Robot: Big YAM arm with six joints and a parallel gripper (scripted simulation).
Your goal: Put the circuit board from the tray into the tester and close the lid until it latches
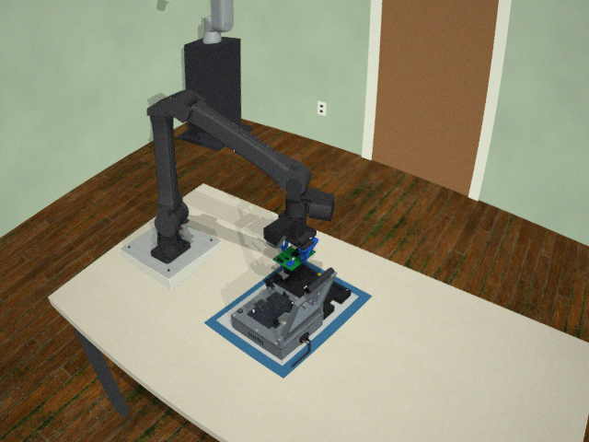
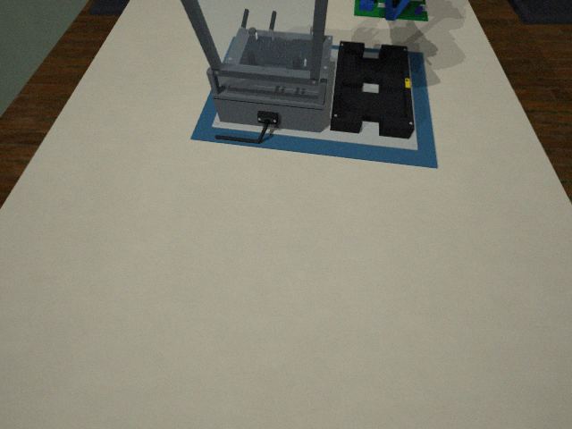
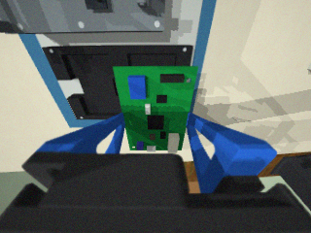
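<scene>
My gripper is now right at the green circuit board. From my hand the other things lie so: tester lid 190 mm to the right, 160 mm ahead, 60 mm above.
</scene>
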